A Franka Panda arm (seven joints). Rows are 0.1 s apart.
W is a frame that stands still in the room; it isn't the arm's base.
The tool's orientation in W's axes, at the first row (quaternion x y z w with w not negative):
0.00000 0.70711 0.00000 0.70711
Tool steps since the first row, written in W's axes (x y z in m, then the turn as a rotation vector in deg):
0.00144 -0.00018 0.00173 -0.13 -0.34 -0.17
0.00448 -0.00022 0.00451 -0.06 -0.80 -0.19
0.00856 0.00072 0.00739 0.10 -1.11 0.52
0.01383 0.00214 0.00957 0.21 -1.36 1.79
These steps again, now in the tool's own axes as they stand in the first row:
-0.00173 -0.00018 0.00144 0.17 -0.34 -0.13
-0.00451 -0.00022 0.00448 0.19 -0.80 -0.06
-0.00739 0.00072 0.00856 -0.52 -1.11 0.10
-0.00957 0.00214 0.01383 -1.79 -1.36 0.21

